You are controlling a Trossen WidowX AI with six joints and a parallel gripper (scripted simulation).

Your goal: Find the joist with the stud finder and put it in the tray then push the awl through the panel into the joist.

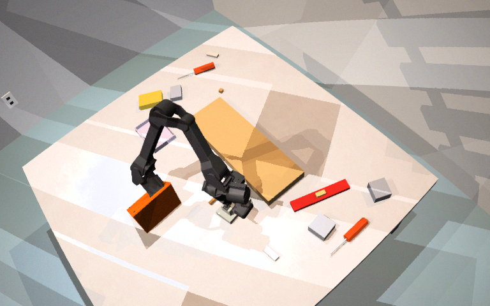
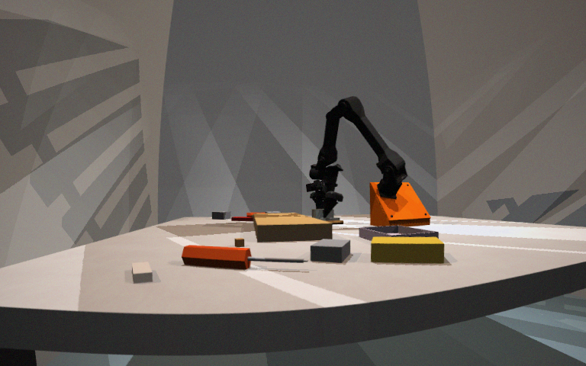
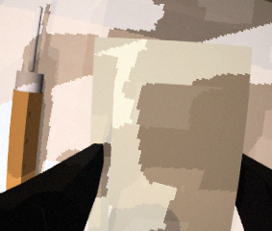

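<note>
Right now the awl is 8 cm to the left of my gripper tip and 2 cm below it. Also, from my gripper tip: stud finder (2 cm behind, 2 cm above, 1 cm to the right); tray (50 cm to the left, 7 cm behind, 1 cm below); red level (26 cm ahead, 17 cm to the right, 1 cm below).
</note>
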